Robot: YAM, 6 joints.
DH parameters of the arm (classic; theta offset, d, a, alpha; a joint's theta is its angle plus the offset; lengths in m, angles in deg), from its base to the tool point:
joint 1: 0 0.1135 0.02 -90
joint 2: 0 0 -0.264 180
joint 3: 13.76 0 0.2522 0
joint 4: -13.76 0 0.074 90
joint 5: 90 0 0 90
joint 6: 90 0.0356 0 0
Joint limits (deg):
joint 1: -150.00..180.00
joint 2: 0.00..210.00
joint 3: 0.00..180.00
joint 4: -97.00..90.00
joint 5: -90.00..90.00
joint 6: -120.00..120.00
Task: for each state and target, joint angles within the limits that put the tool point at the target. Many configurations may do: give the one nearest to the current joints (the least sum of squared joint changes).
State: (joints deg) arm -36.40 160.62 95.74 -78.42 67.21 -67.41
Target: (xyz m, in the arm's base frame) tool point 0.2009 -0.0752 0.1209
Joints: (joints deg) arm -12.35 118.00 52.57 -97.00 58.98 -67.41
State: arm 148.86 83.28 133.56 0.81 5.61 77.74
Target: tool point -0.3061 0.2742 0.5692
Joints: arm 138.64 111.84 136.58 4.60 5.72 77.74
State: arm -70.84 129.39 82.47 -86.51 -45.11 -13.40
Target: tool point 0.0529 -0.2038 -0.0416
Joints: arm -81.84 156.70 63.65 -80.26 -41.20 -13.40
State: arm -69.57 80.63 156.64 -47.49 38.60 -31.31
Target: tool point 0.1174 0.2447 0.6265
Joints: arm -119.66 55.85 172.35 -37.81 32.39 -31.31
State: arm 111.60 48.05 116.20 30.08 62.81 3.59
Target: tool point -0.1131 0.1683 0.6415
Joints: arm 132.29 81.94 115.34 27.17 56.20 3.59
